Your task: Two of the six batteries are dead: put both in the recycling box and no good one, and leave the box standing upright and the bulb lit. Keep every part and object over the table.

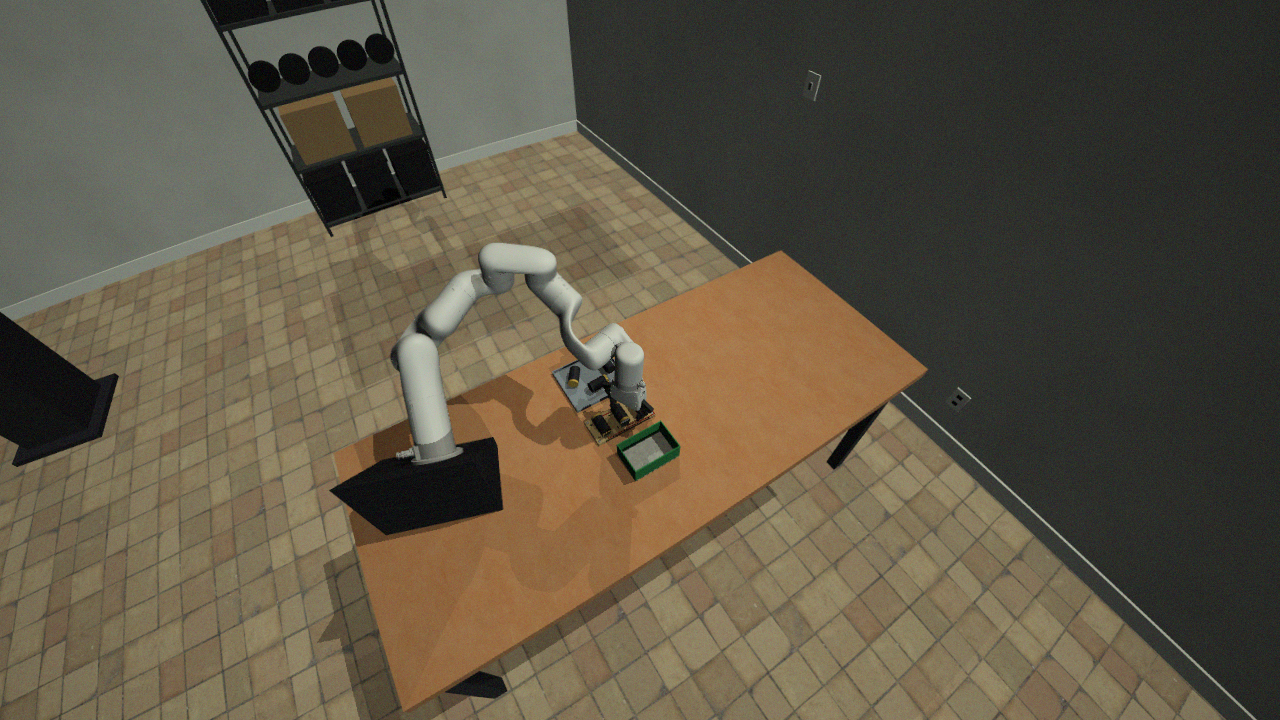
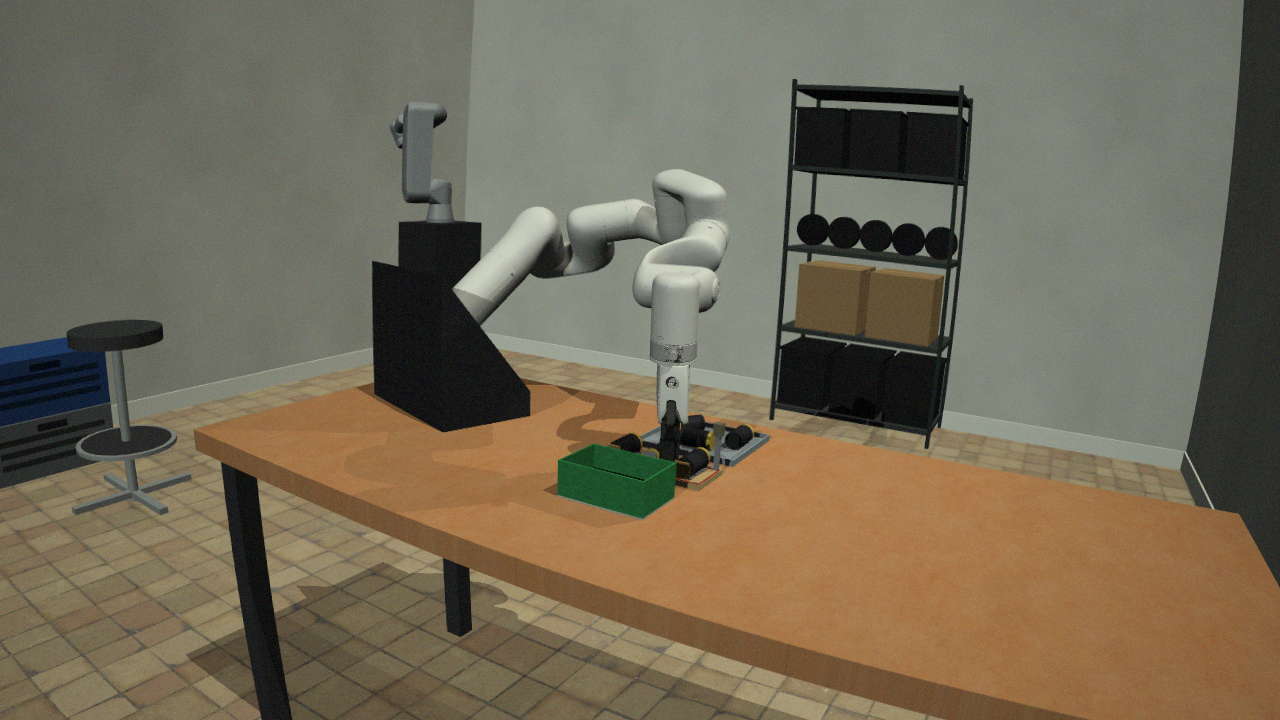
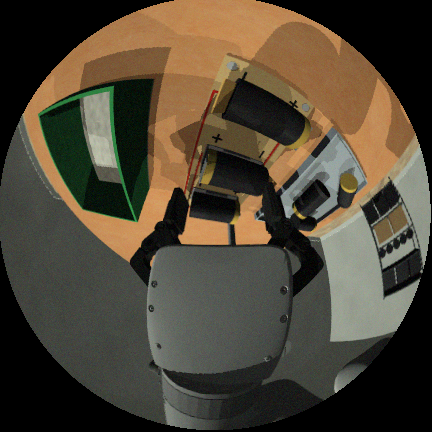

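Where they show: gripper, fingertip midpoint: [image 1: 626, 410] [image 2: 669, 451] [image 3: 222, 192]; arm's base, link origin: [image 1: 437, 458] [image 2: 453, 320].
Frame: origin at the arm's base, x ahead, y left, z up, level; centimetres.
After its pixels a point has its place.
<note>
The green recycling box [image 1: 659, 465] @[x 53.5, y -18.2, z -17.5 cm] [image 2: 617, 483] @[x 56.0, y -17.9, z -14.2 cm] [image 3: 65, 150] @[x 51.5, y -18.1, z -15.0 cm] stands upright beside the battery board [image 3: 240, 136] @[x 47.1, y 0.5, z -17.9 cm]. Three black batteries with gold ends lie on the board: a far one [image 3: 265, 112] @[x 43.6, y -0.3, z -14.4 cm], a middle one [image 3: 237, 172] @[x 49.2, y 0.9, z -14.8 cm] and a near one [image 3: 215, 206] @[x 55.2, y 1.6, z -15.2 cm]. The grey-blue tray [image 1: 586, 396] @[x 44.0, y 13.6, z -18.7 cm] [image 3: 345, 155] @[x 39.7, y 15.2, z -18.7 cm] holds the other batteries, among them one lying [image 3: 312, 197] @[x 48.1, y 13.8, z -16.1 cm] and one showing its gold end up [image 3: 347, 189] @[x 42.7, y 18.3, z -15.7 cm]; a third is partly hidden. My gripper [image 1: 628, 410] @[x 52.4, y 1.1, z -15.0 cm] [image 2: 669, 456] @[x 52.4, y 1.1, z -15.0 cm] [image 3: 222, 192] @[x 52.4, y 1.1, z -15.0 cm] is open and empty, low over the board around its near end. I cannot make out the bulb or whether it is lit.
A thin grey post [image 2: 718, 438] @[x 59.1, y 5.5, z -12.3 cm] rises at the board's end, close to my fingers. The arm's black base [image 1: 438, 492] @[x -1.9, y -8.8, z -0.8 cm] [image 2: 438, 358] @[x 8.1, y -10.8, z -4.8 cm] stands on the table [image 1: 760, 358] @[x 103.3, y 2.4, z -19.0 cm] [image 2: 895, 537] @[x 92.8, y 0.6, z -18.9 cm]. A shelf rack [image 2: 783, 268] and a stool [image 2: 114, 334] stand away from the table.
</note>
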